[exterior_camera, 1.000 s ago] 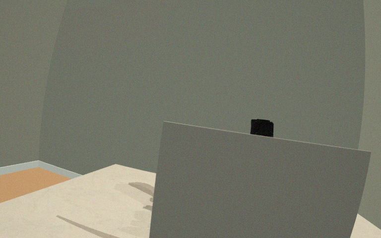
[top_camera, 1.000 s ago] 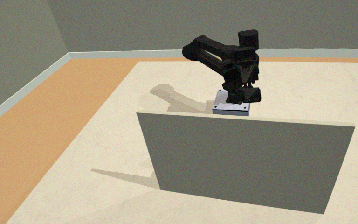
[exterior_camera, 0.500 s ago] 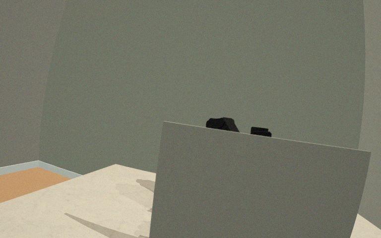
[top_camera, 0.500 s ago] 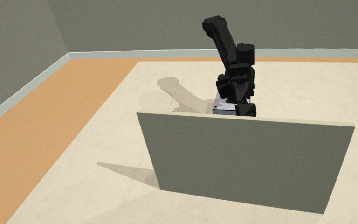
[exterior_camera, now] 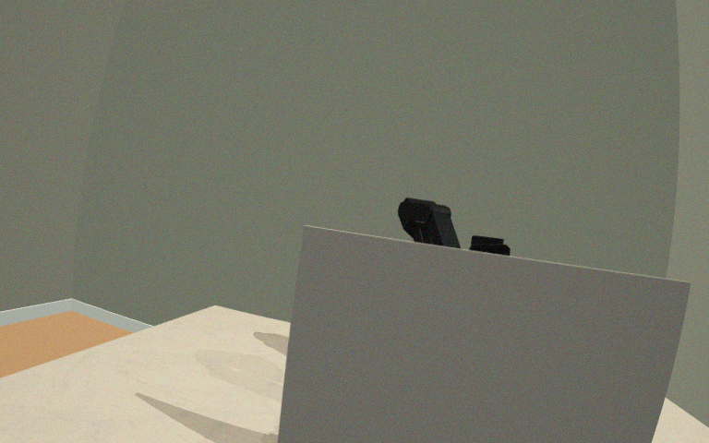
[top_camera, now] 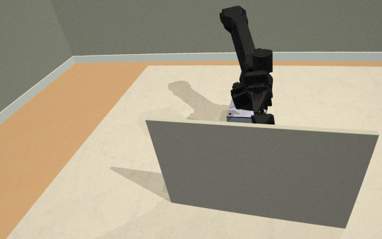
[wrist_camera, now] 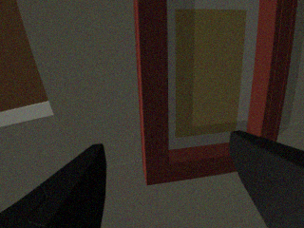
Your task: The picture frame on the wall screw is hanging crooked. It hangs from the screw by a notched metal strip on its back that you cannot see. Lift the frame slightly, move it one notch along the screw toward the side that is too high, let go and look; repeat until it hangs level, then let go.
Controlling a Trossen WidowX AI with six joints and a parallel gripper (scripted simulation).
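Now: the picture frame 10 cm ahead of my gripper tip, 2 cm to the left of it and 6 cm below it. The rest, counted from my gripper tip: wall board: 11 cm ahead, 2 cm to the left, 7 cm below.
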